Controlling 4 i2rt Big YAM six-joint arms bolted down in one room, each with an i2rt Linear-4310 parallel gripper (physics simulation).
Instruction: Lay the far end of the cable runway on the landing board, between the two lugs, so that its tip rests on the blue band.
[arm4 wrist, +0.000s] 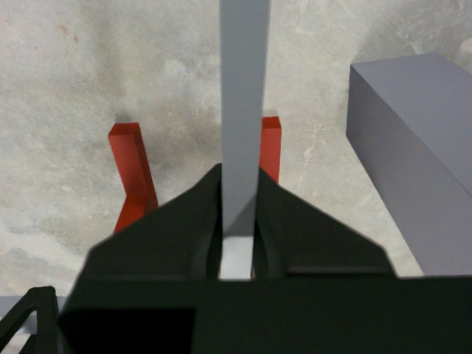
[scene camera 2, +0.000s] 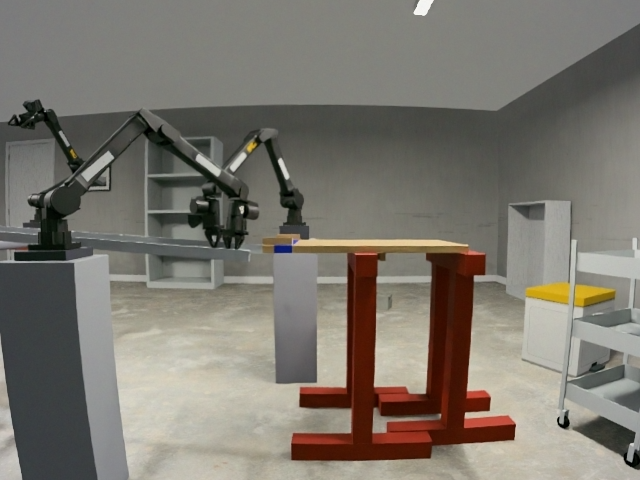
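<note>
The long grey cable runway (arm4 wrist: 242, 100) (scene camera 2: 180, 250) runs between my arm4 fingers (arm4 wrist: 239, 205), which are shut on it. In scene camera 2 two grippers (scene camera 2: 213, 240) (scene camera 2: 233, 241) stand side by side at the runway near its far end; their finger state is unclear there. The runway's tip is left of the wooden landing board (scene camera 2: 382, 246) and slightly below its top. The blue band (scene camera 2: 283, 249) and the lugs (scene camera 2: 275, 240) are at the board's left end. Another gripper (scene camera 2: 14, 122) is raised at the far left, away from the runway; its opening is unclear.
Red trestles (scene camera 2: 363, 335) (arm4 wrist: 131, 160) carry the board. Grey pedestals (scene camera 2: 46, 361) (scene camera 2: 295, 320) (arm4 wrist: 400, 125) bear arms. A shelf unit (scene camera 2: 217, 155) stands at the back. A white cart (scene camera 2: 572, 273) and a yellow-topped box (scene camera 2: 568, 294) stand at the right.
</note>
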